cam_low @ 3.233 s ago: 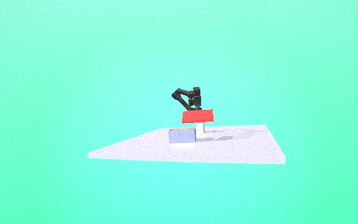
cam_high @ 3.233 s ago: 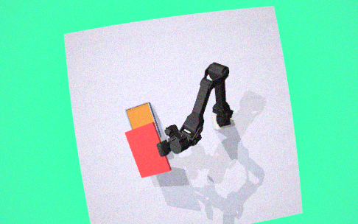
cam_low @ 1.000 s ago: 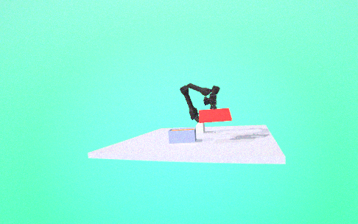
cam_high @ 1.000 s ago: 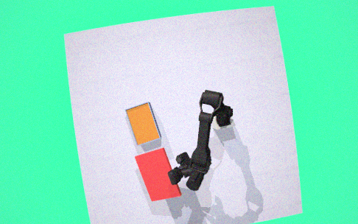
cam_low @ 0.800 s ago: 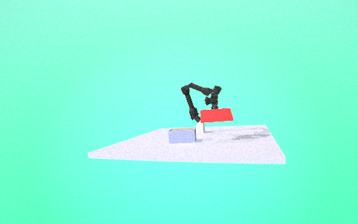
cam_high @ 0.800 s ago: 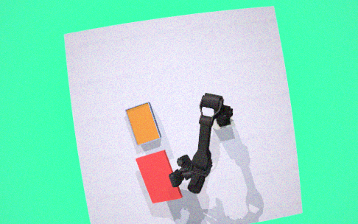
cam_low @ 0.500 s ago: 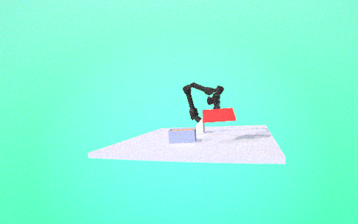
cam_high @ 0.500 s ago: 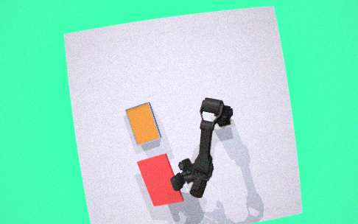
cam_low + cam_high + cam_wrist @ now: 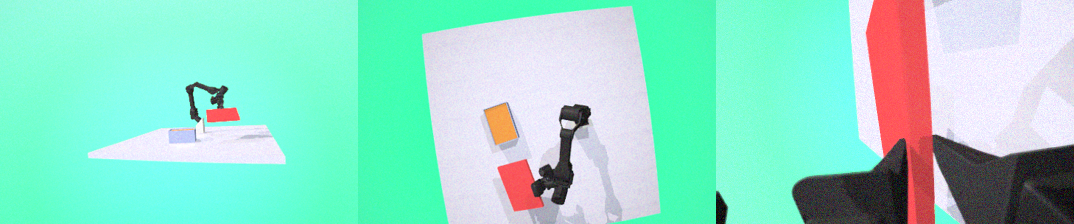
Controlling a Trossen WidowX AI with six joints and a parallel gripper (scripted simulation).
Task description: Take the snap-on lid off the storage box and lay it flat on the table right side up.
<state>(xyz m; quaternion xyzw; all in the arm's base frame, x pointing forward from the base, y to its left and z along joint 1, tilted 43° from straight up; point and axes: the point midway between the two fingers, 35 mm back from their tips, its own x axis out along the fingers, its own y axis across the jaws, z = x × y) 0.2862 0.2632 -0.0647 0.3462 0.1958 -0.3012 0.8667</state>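
The lid is 70 mm ahead of my gripper tip, 30 mm below it and 10 mm to the left of it. From my gripper tip the other things lie so: storage box (310 mm to the right, 180 mm below, 110 mm ahead).
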